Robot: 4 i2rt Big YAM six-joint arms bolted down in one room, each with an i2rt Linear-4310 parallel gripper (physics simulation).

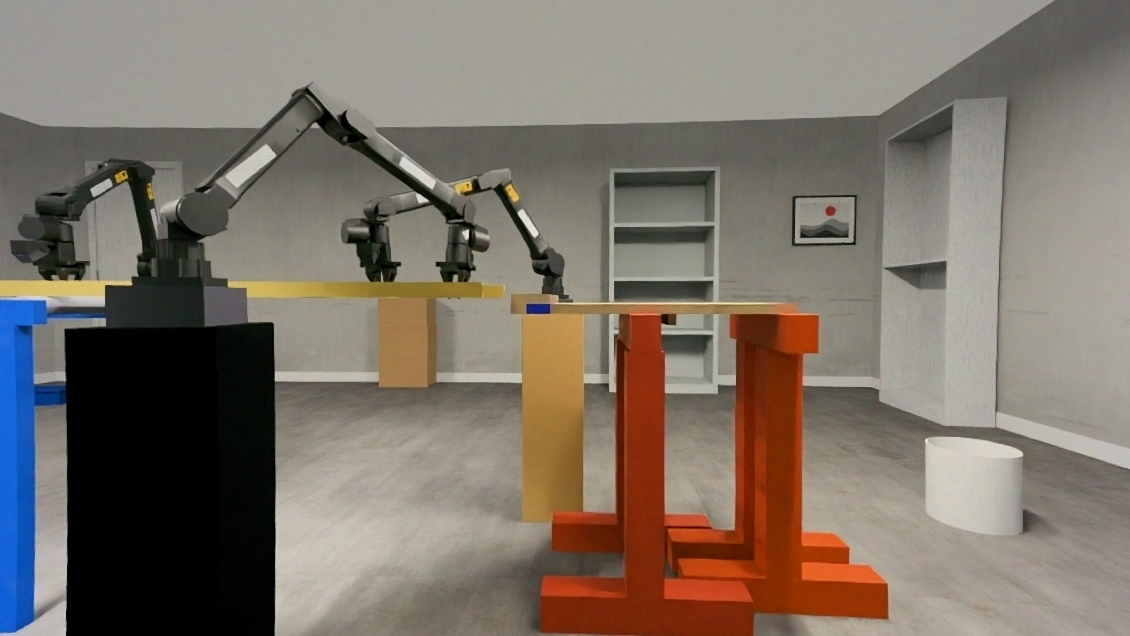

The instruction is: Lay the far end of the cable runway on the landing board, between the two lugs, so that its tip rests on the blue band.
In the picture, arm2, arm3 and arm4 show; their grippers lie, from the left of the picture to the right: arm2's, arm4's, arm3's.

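Note:
The yellow cable runway [316, 289] runs level from the left. Its tip stops just left of the landing board [672, 308], slightly higher and apart from it. The blue band [538, 308] shows at the board's left end. A raised tan piece there may be a lug; I cannot make out two lugs. Arm3's gripper [456, 277] is shut on the runway near its tip. Arm4's gripper [381, 276] is shut on it further left. Arm2's gripper [64, 274] is down at the runway at far left, fingertips hidden behind its edge. Arm1's gripper does not show.
Orange trestles [644, 442] carry the landing board. A blue trestle [17, 458] stands under the runway at left. Arm3 stands on a black pedestal [142, 474] in front of the runway. A tan pedestal [551, 418] stands behind the board's left end. A white bin [972, 489] is at right.

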